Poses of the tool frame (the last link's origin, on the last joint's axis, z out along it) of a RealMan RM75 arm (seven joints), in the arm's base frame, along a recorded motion.
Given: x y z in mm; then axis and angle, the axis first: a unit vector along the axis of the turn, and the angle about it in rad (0 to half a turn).
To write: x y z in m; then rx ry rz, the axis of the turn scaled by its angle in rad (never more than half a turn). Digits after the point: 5 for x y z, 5 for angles.
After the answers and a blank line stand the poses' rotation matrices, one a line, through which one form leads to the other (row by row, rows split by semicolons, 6 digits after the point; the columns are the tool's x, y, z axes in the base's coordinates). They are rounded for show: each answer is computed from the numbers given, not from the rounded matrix.
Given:
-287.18 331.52 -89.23 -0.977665 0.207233 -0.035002 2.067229
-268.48 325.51 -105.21 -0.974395 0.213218 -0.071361 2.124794
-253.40 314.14 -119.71 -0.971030 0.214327 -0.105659 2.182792
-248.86 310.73 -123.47 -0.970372 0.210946 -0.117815 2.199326
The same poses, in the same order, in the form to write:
-0.28718 0.33152 -0.08923 -2.02106 0.42840 -0.07236
-0.26848 0.32551 -0.10521 -2.07039 0.45304 -0.15163
-0.25340 0.31414 -0.11971 -2.11956 0.46783 -0.23063
-0.24886 0.31073 -0.12347 -2.13416 0.46394 -0.25911

0.934791 -0.268327 0.232736; -0.329880 -0.412892 0.848940; -0.131698 -0.870357 -0.474483
0.922850 -0.256371 0.287442; -0.377746 -0.456712 0.805433; -0.075212 -0.851873 -0.518320
0.910096 -0.241200 0.336968; -0.414165 -0.502176 0.759136; -0.013886 -0.830447 -0.556925
0.907297 -0.229749 0.352175; -0.420348 -0.517295 0.745462; 0.010909 -0.824392 -0.565915

